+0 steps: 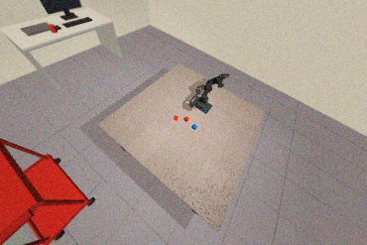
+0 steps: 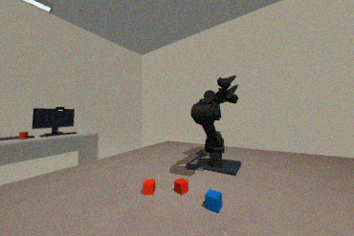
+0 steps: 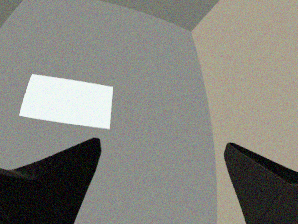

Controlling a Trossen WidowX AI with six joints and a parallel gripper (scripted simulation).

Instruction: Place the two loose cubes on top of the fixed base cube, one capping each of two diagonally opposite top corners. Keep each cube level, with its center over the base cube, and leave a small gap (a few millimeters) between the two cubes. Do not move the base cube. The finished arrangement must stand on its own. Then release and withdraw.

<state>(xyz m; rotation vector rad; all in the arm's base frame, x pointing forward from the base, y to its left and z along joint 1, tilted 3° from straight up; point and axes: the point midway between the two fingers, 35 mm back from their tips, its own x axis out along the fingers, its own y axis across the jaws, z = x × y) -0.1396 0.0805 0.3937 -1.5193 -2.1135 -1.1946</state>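
Now: the blue base cube 420 mm below my gripper tip and 420 mm ahead of it. From my gripper tip the other things lie so: red cube: 470 mm ahead, 420 mm below, 200 mm to the right.
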